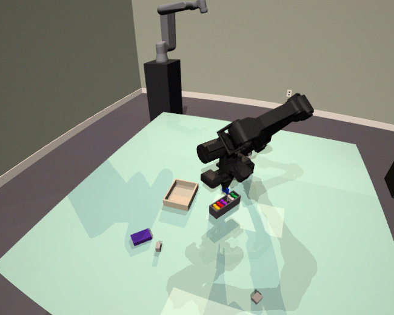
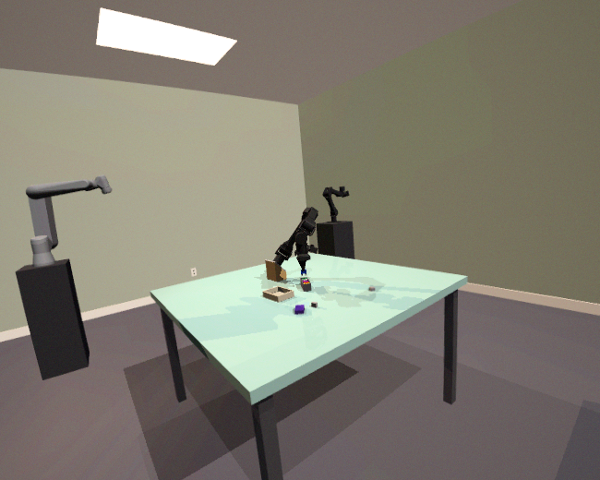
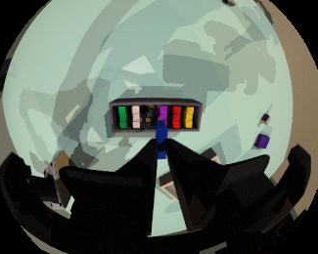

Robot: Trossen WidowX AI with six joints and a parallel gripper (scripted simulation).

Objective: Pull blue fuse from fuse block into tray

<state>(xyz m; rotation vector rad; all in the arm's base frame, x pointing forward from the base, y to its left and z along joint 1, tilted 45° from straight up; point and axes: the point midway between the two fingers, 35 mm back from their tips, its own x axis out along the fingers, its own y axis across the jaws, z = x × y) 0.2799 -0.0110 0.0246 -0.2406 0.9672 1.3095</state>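
The tan tray lies 170 mm to the right of my gripper tip, 90 mm below it and 10 mm ahead of it. From my gripper tip the other things lie so: blue fuse 10 mm below.
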